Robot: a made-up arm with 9 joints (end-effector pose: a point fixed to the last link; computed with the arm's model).
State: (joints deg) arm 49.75 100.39 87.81 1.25 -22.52 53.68 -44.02 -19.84 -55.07
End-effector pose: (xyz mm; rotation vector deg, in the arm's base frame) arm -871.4 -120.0 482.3 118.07 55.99 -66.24
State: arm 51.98 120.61 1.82 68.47 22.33 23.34 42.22 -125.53 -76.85
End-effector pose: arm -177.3 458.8 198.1 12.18 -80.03 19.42
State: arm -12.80 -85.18 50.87 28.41 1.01 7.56 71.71 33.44 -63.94
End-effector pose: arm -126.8 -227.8 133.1 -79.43 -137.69 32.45
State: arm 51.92 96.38 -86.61 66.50 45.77 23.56 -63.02 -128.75 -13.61
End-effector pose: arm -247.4 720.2 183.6 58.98 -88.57 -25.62
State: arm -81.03 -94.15 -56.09 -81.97 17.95 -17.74 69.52 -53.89 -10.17
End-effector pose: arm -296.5 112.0 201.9 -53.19 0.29 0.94
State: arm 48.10 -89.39 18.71 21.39 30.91 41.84 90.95 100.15 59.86
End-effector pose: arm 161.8 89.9 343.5 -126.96 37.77 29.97
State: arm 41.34 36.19 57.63 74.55 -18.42 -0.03 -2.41 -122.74 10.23
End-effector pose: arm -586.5 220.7 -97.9 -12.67 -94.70 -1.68
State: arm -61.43 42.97 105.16 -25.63 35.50 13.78 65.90 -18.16 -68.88
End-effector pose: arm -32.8 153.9 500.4 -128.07 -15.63 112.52
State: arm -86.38 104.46 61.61 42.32 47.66 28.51 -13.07 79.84 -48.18
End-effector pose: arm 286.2 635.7 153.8 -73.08 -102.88 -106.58
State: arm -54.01 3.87 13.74 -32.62 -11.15 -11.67 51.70 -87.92 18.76
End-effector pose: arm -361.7 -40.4 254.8 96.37 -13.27 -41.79
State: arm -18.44 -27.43 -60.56 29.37 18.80 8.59 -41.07 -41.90 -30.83
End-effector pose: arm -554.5 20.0 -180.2 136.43 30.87 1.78
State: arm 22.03 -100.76 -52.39 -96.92 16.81 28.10 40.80 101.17 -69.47
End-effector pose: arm -250.6 407.0 -29.4 -110.28 56.99 15.19
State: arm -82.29 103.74 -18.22 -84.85 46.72 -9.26 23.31 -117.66 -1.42
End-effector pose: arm -412.2 -84.7 -2.0 28.01 -41.39 42.94
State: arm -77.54 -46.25 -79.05 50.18 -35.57 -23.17 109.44 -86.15 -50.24
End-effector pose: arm -29.0 -24.6 79.3 24.61 -126.79 -88.84
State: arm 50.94 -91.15 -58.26 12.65 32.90 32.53 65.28 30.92 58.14
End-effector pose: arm 52.4 111.5 -111.5 -27.80 121.59 101.89
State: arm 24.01 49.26 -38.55 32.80 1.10 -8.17 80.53 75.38 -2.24
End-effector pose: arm -276.8 469.8 185.9 -113.99 -59.33 -70.52
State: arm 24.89 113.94 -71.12 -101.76 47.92 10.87 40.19 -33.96 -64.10
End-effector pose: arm 193.5 33.8 313.8 2.20 43.97 139.89
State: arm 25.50 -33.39 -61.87 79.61 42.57 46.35 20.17 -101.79 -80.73
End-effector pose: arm -439.0 29.6 -117.6 -81.85 3.20 -148.43
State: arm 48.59 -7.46 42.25 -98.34 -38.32 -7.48 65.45 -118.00 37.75
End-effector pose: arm -192.6 -104.0 441.0 57.76 10.28 63.50
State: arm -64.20 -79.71 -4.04 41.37 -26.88 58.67 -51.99 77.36 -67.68
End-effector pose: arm -247.2 -589.2 -100.4 30.24 114.62 -134.96
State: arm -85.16 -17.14 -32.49 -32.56 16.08 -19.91 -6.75 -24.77 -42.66
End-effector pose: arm -496.0 167.7 -15.3 167.64 13.26 -49.15
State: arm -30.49 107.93 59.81 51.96 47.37 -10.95 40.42 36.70 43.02
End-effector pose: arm -301.6 542.9 242.5 -26.48 -50.88 -137.70
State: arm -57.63 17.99 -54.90 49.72 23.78 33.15 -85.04 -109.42 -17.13
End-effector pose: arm -590.4 279.7 281.5 37.84 29.17 -13.11
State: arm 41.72 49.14 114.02 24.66 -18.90 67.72 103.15 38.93 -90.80
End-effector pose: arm -591.9 442.5 578.6 -100.67 -2.51 13.63
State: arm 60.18 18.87 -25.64 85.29 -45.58 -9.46 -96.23 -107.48 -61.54
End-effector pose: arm -648.2 -23.4 -42.0 115.87 59.24 69.64
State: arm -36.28 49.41 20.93 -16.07 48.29 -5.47 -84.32 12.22 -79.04
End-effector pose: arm -636.0 -71.2 361.4 63.46 -20.53 -58.96
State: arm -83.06 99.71 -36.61 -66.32 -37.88 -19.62 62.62 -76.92 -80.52
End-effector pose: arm 1.8 170.8 -8.6 94.73 -59.47 30.37
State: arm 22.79 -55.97 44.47 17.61 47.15 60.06 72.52 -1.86 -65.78
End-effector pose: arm 148.1 -291.5 367.8 21.34 155.33 1.29
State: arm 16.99 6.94 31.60 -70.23 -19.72 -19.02 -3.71 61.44 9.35
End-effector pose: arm -114.5 -276.1 410.7 -3.44 63.28 -81.30
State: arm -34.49 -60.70 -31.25 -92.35 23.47 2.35 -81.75 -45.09 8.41
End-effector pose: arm 257.0 323.8 -162.5 85.07 1.20 113.86
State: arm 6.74 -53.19 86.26 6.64 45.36 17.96 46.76 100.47 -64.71
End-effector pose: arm 53.8 -273.5 517.5 49.91 52.33 -64.73
